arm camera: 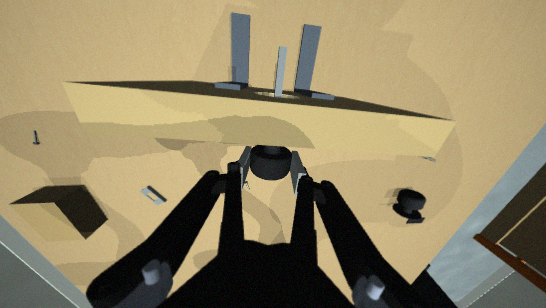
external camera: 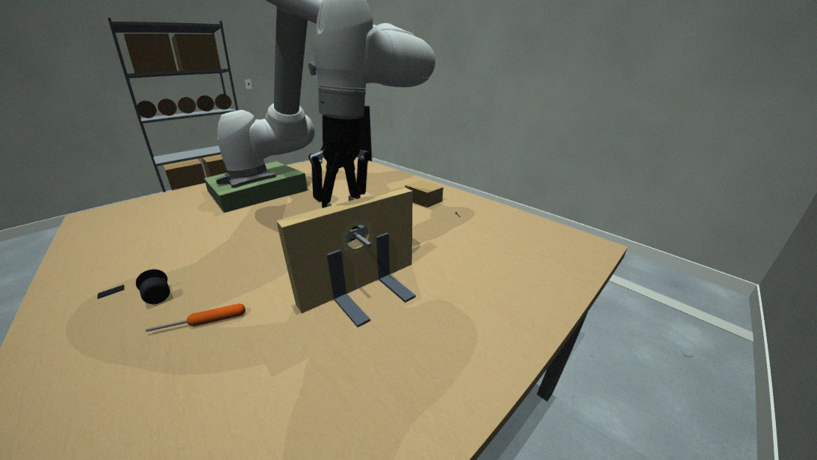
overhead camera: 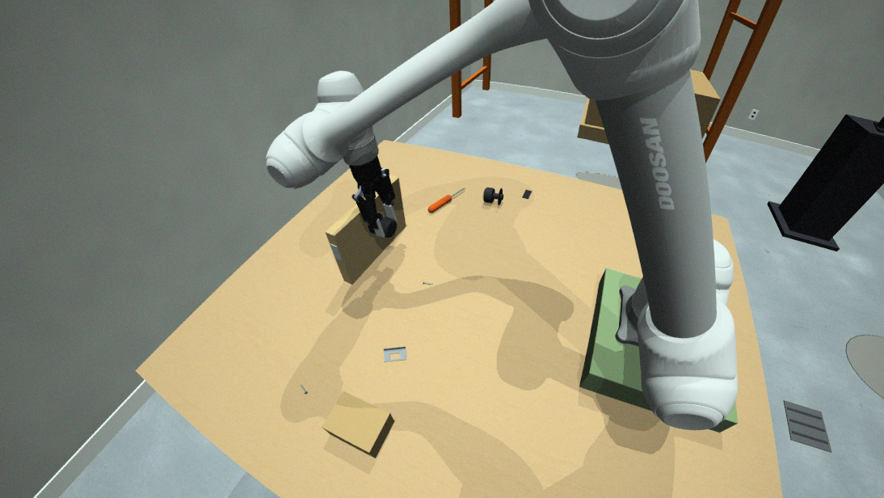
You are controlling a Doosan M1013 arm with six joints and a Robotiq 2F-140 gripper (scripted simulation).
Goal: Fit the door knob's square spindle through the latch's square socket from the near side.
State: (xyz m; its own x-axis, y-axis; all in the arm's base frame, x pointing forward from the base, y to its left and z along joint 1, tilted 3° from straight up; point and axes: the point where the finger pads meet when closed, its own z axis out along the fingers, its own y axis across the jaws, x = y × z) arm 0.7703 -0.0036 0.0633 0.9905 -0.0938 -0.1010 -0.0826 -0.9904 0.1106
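The latch lies 60 mm ahead of my hand, 30 mm below it and 10 mm to the right of it. The rest, counted from my hand: upright wooden panel (60 mm ahead, 40 mm below, 10 mm to the right); orange-handled screwdriver (350 mm to the right, 150 mm below, 50 mm behind); wooden block (490 mm to the left, 200 mm behind, 130 mm below).
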